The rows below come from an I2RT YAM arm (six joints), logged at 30 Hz.
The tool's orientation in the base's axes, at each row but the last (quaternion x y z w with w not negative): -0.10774 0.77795 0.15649 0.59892; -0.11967 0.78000 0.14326 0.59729; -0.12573 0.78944 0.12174 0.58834; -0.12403 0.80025 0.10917 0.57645; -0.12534 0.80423 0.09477 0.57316; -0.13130 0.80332 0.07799 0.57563; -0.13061 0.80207 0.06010 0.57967
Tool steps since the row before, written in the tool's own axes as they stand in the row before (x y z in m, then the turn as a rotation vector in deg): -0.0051 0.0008 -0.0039 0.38 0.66 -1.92; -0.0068 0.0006 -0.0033 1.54 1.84 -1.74; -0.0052 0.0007 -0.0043 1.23 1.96 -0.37; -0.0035 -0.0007 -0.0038 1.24 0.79 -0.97; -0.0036 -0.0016 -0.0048 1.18 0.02 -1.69; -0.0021 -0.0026 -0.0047 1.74 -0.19 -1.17; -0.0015 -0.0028 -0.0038 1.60 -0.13 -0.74
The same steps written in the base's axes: -0.0025 -0.0008 0.0059 -2.06 -0.10 0.16; -0.0014 -0.0005 0.0074 -2.62 1.05 -0.91; -0.0027 -0.0005 0.0062 -1.34 1.65 -0.99; -0.0021 -0.0016 0.0045 -1.50 0.35 -0.85; -0.0027 -0.0026 0.0050 -1.89 -0.59 -0.57; -0.0028 -0.0035 0.0036 -1.53 -0.72 -1.26; -0.0023 -0.0034 0.0028 -1.11 -0.53 -1.27
